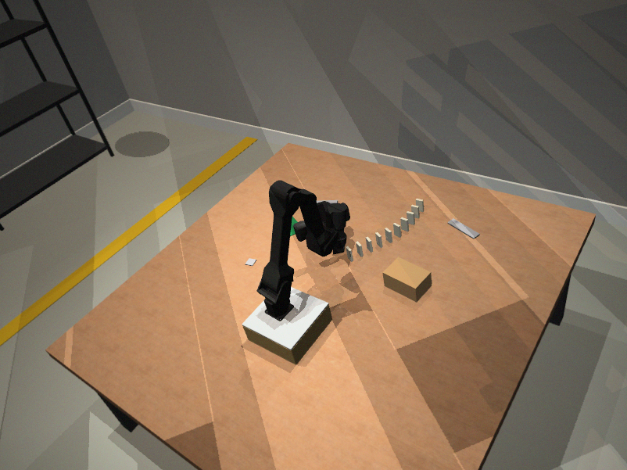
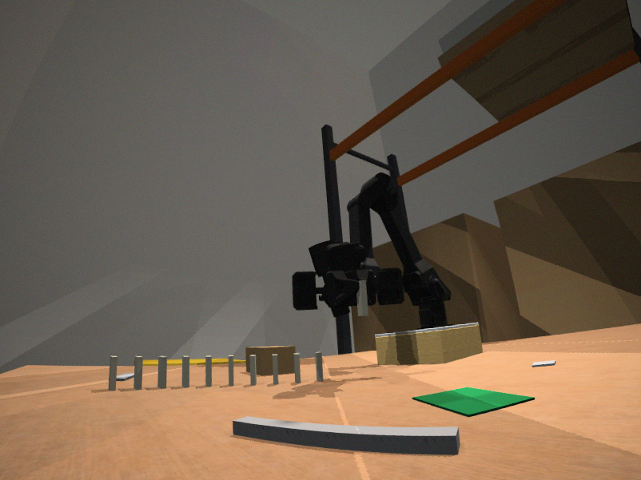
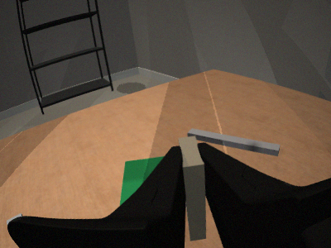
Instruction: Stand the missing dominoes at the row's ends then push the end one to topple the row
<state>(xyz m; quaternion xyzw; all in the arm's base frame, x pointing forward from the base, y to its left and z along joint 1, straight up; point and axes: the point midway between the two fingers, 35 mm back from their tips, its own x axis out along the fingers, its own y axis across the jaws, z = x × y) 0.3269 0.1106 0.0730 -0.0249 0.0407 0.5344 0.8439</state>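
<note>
My gripper tip is 1 cm short of the green flat tile, 15 cm to the right of it and 14 cm above it. From my gripper tip the other things lie so: cardboard box (2 cm behind, 37 cm to the right, 11 cm below); then small grey tile (20 cm behind, 15 cm to the left, 14 cm below); then long grey bar (17 cm ahead, 15 cm to the left, 14 cm below).
</note>
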